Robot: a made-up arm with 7 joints. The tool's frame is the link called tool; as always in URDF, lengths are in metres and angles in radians. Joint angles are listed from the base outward.
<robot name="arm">
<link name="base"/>
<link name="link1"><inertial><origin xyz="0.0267 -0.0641 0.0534"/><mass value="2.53"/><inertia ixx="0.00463" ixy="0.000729" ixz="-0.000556" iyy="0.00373" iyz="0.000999" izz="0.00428"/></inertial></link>
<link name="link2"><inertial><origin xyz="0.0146 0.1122 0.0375"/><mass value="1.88"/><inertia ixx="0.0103" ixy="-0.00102" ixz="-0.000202" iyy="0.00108" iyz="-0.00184" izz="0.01"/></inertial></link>
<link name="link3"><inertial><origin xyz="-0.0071 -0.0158 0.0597"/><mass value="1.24"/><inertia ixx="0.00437" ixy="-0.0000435" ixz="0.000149" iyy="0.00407" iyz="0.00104" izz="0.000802"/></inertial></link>
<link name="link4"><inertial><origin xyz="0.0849 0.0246 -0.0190"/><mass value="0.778"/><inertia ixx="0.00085" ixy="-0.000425" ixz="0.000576" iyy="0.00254" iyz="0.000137" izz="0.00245"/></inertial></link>
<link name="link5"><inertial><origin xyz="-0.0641 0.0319 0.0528"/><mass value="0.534"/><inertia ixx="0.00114" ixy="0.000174" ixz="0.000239" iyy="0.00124" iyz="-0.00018" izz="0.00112"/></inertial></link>
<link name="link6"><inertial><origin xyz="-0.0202 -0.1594 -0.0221"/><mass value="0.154"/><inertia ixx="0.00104" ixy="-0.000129" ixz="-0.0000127" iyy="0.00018" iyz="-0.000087" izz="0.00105"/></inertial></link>
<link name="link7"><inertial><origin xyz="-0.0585 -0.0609 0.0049"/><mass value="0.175"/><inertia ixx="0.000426" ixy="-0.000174" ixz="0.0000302" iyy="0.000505" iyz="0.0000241" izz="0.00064"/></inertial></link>
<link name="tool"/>
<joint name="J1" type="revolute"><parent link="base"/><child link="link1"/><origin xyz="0.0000 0.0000 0.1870" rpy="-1.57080 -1.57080 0.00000"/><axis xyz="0 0 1"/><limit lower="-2.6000" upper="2.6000"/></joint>
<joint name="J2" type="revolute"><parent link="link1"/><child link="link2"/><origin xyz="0.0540 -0.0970 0.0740" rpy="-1.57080 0.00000 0.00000"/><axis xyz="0 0 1"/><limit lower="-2.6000" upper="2.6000"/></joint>
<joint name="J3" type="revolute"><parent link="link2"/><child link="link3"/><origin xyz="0.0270 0.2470 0.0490" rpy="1.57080 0.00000 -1.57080"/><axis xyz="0 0 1"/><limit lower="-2.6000" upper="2.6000"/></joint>
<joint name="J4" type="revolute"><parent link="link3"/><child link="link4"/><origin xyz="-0.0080 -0.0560 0.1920" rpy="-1.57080 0.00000 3.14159"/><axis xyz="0 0 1"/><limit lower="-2.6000" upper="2.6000"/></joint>
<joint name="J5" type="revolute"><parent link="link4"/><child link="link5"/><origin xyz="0.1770 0.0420 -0.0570" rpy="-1.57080 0.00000 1.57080"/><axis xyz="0 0 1"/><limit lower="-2.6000" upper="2.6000"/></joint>
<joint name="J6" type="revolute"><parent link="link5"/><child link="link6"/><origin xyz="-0.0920 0.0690 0.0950" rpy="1.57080 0.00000 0.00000"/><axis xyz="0 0 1"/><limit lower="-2.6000" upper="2.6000"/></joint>
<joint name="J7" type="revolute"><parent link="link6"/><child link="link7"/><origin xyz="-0.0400 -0.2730 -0.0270" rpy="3.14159 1.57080 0.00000"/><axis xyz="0 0 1"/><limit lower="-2.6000" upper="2.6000"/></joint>
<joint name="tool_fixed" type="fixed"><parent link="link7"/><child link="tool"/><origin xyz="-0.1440 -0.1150 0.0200" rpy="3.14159 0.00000 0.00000"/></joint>
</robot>
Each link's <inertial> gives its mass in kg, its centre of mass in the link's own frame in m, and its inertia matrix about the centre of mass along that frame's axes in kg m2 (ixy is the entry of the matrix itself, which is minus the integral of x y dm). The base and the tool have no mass. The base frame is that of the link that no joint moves.
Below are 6 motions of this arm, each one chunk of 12 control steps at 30 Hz.
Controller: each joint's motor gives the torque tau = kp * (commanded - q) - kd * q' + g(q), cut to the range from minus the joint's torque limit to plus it. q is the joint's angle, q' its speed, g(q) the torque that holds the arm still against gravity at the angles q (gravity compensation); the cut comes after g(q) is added. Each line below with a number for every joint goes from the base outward.
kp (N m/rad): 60 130 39 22 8.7 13 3.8
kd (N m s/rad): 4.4 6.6 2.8 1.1 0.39 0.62 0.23
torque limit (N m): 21 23 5.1 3.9 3.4 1.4 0.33
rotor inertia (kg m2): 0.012 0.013 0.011 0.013 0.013 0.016 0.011
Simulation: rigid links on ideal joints. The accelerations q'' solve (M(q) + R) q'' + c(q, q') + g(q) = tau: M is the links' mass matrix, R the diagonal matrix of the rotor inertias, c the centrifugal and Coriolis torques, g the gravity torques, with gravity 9.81 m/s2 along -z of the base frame. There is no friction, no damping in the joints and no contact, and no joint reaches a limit. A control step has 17 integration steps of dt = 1/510 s. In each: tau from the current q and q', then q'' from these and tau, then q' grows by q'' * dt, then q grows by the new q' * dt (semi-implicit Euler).
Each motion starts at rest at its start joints. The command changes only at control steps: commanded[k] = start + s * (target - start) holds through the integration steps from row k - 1 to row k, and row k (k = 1, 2, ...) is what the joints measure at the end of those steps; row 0 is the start. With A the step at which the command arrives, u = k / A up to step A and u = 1 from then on. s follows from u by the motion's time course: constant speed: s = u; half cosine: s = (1 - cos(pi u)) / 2; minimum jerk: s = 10 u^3 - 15 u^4 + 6 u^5; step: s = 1 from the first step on.
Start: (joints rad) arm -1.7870 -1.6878 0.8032 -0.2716 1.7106 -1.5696 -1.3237
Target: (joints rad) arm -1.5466 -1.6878 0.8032 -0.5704 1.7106 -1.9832 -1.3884
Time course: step
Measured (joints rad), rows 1 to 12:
1: -1.7736 -1.6959 0.8125 -0.3480 1.7233 -1.5870 -1.3385
2: -1.7381 -1.6972 0.8142 -0.4582 1.7363 -1.6395 -1.3668
3: -1.6882 -1.6898 0.8081 -0.5326 1.7356 -1.7140 -1.3915
4: -1.6338 -1.6826 0.8006 -0.5726 1.7251 -1.8035 -1.4046
5: -1.5830 -1.6799 0.7961 -0.5889 1.7122 -1.8977 -1.4059
6: -1.5416 -1.6813 0.7966 -0.5902 1.7018 -1.9726 -1.3984
7: -1.5124 -1.6849 0.7985 -0.5846 1.6944 -2.0183 -1.3876
8: -1.4960 -1.6885 0.7997 -0.5779 1.6900 -2.0356 -1.3784
9: -1.4908 -1.6910 0.7998 -0.5728 1.6885 -2.0319 -1.3734
10: -1.4941 -1.6920 0.7991 -0.5701 1.6902 -2.0167 -1.3729
11: -1.5031 -1.6917 0.7983 -0.5693 1.6946 -1.9986 -1.3757
12: -1.5150 -1.6907 0.7980 -0.5697 1.7010 -1.9835 -1.3801

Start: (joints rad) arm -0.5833 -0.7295 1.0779 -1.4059 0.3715 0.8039 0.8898
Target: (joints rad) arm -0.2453 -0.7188 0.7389 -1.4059 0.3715 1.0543 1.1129
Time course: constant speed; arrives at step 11
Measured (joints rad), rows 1 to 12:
1: -0.5777 -0.7279 1.0675 -1.4058 0.3698 0.8098 0.8924
2: -0.5632 -0.7252 1.0492 -1.4068 0.3689 0.8241 0.9007
3: -0.5412 -0.7229 1.0260 -1.4081 0.3697 0.8444 0.9149
4: -0.5144 -0.7217 0.9997 -1.4088 0.3712 0.8678 0.9338
5: -0.4847 -0.7215 0.9714 -1.4085 0.3725 0.8925 0.9556
6: -0.4535 -0.7220 0.9420 -1.4073 0.3727 0.9175 0.9787
7: -0.4219 -0.7226 0.9120 -1.4055 0.3718 0.9424 1.0019
8: -0.3902 -0.7231 0.8817 -1.4038 0.3701 0.9670 1.0245
9: -0.3587 -0.7231 0.8512 -1.4024 0.3684 0.9911 1.0464
10: -0.3275 -0.7228 0.8206 -1.4015 0.3671 1.0147 1.0674
11: -0.2965 -0.7221 0.7899 -1.4013 0.3665 1.0377 1.0879
12: -0.2711 -0.7226 0.7690 -1.4022 0.3692 1.0544 1.1057

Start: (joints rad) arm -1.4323 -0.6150 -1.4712 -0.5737 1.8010 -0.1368 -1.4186
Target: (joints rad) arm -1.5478 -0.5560 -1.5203 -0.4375 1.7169 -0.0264 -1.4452
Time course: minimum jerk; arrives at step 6
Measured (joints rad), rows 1 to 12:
1: -1.4331 -0.6145 -1.4713 -0.5724 1.8001 -0.1362 -1.4190
2: -1.4381 -0.6115 -1.4724 -0.5643 1.7941 -0.1321 -1.4213
3: -1.4517 -0.6035 -1.4761 -0.5435 1.7790 -0.1204 -1.4270
4: -1.4744 -0.5904 -1.4836 -0.5115 1.7561 -0.0990 -1.4350
5: -1.5007 -0.5753 -1.4942 -0.4776 1.7325 -0.0710 -1.4423
6: -1.5230 -0.5627 -1.5059 -0.4518 1.7162 -0.0427 -1.4462
7: -1.5372 -0.5548 -1.5159 -0.4376 1.7096 -0.0204 -1.4462
8: -1.5441 -0.5513 -1.5229 -0.4323 1.7095 -0.0069 -1.4444
9: -1.5466 -0.5508 -1.5265 -0.4321 1.7121 -0.0023 -1.4427
10: -1.5470 -0.5517 -1.5272 -0.4340 1.7146 -0.0047 -1.4421
11: -1.5469 -0.5532 -1.5261 -0.4360 1.7160 -0.0110 -1.4426
12: -1.5469 -0.5545 -1.5241 -0.4374 1.7166 -0.0186 -1.4438

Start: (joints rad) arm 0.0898 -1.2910 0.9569 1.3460 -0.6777 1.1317 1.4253
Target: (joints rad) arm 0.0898 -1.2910 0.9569 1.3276 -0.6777 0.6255 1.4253
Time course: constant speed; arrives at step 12
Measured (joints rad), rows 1 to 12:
1: 0.0898 -1.2909 0.9566 1.3476 -0.6786 1.1224 1.4253
2: 0.0900 -1.2906 0.9562 1.3498 -0.6809 1.0977 1.4255
3: 0.0905 -1.2905 0.9558 1.3506 -0.6835 1.0603 1.4260
4: 0.0913 -1.2906 0.9557 1.3492 -0.6852 1.0155 1.4267
5: 0.0918 -1.2909 0.9557 1.3461 -0.6852 0.9680 1.4274
6: 0.0921 -1.2912 0.9560 1.3422 -0.6837 0.9207 1.4277
7: 0.0919 -1.2914 0.9563 1.3383 -0.6814 0.8748 1.4278
8: 0.0914 -1.2915 0.9566 1.3351 -0.6789 0.8306 1.4274
9: 0.0907 -1.2914 0.9568 1.3325 -0.6771 0.7877 1.4269
10: 0.0900 -1.2913 0.9570 1.3306 -0.6761 0.7457 1.4263
11: 0.0894 -1.2912 0.9571 1.3290 -0.6760 0.7040 1.4258
12: 0.0890 -1.2912 0.9571 1.3277 -0.6764 0.6625 1.4254

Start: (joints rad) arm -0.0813 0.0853 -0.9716 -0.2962 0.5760 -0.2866 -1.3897
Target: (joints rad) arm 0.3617 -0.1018 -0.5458 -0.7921 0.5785 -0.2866 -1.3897
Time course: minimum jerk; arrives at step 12
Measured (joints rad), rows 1 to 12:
1: -0.0810 0.0851 -0.9712 -0.2968 0.5756 -0.2861 -1.3898
2: -0.0787 0.0834 -0.9682 -0.3009 0.5727 -0.2827 -1.3904
3: -0.0709 0.0781 -0.9590 -0.3137 0.5648 -0.2735 -1.3924
4: -0.0535 0.0672 -0.9399 -0.3401 0.5510 -0.2585 -1.3962
5: -0.0236 0.0497 -0.9086 -0.3829 0.5339 -0.2412 -1.4021
6: 0.0197 0.0265 -0.8646 -0.4420 0.5191 -0.2274 -1.4097
7: 0.0746 -0.0005 -0.8098 -0.5142 0.5130 -0.2230 -1.4178
8: 0.1375 -0.0283 -0.7488 -0.5932 0.5203 -0.2318 -1.4249
9: 0.2029 -0.0540 -0.6880 -0.6710 0.5417 -0.2540 -1.4289
10: 0.2645 -0.0751 -0.6340 -0.7395 0.5733 -0.2863 -1.4276
11: 0.3165 -0.0901 -0.5920 -0.7920 0.6079 -0.3223 -1.4202
12: 0.3546 -0.0988 -0.5637 -0.8249 0.6376 -0.3543 -1.4075

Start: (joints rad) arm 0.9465 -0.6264 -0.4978 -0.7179 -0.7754 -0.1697 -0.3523
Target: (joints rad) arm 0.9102 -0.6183 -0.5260 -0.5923 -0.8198 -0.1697 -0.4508
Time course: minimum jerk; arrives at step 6
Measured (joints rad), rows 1 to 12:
1: 0.9463 -0.6262 -0.4981 -0.7168 -0.7752 -0.1699 -0.3528
2: 0.9451 -0.6249 -0.5000 -0.7097 -0.7745 -0.1708 -0.3565
3: 0.9416 -0.6221 -0.5045 -0.6922 -0.7745 -0.1730 -0.3671
4: 0.9355 -0.6185 -0.5111 -0.6655 -0.7783 -0.1757 -0.3861
5: 0.9278 -0.6158 -0.5176 -0.6366 -0.7883 -0.1773 -0.4104
6: 0.9205 -0.6152 -0.5221 -0.6131 -0.8037 -0.1764 -0.4335
7: 0.9149 -0.6167 -0.5242 -0.5973 -0.8202 -0.1732 -0.4502
8: 0.9111 -0.6191 -0.5247 -0.5875 -0.8329 -0.1690 -0.4592
9: 0.9090 -0.6213 -0.5244 -0.5818 -0.8400 -0.1651 -0.4617
10: 0.9079 -0.6228 -0.5239 -0.5793 -0.8415 -0.1624 -0.4600
11: 0.9076 -0.6233 -0.5236 -0.5793 -0.8389 -0.1613 -0.4567
12: 0.9078 -0.6228 -0.5236 -0.5812 -0.8342 -0.1619 -0.4533

